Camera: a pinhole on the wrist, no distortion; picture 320 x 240 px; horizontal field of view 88.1 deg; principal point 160.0 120.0 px. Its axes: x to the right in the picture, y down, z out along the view. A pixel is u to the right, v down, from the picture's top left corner.
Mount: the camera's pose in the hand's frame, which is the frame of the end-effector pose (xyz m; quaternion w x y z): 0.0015 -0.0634 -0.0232 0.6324 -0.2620 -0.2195 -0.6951
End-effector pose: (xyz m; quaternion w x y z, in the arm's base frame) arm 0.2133 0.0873 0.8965 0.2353 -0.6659 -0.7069 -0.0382
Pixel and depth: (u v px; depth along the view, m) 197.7 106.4 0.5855
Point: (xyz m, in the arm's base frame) 0.2726 0.2952 0.3857
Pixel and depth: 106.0 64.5 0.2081
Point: 0.3098 0.0940 0.7620
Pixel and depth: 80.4 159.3 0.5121
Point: 0.5748 0.3803 0.6685
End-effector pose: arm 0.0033 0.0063 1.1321 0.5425 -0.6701 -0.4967 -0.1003
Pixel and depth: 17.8 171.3 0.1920
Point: 0.1778 0.0833 1.0726
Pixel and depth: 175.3 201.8 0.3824
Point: 0.0975 0.3777 1.0843
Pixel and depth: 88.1 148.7 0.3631
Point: 0.2114 0.2138 0.9668
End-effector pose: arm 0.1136 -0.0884 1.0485 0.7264 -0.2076 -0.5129 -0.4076
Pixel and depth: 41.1 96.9 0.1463
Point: 0.1914 -0.0075 1.0705
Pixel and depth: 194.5 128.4 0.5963
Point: 0.0045 0.3788 1.3417
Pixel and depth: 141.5 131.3 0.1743
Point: 0.1109 0.0062 1.1206
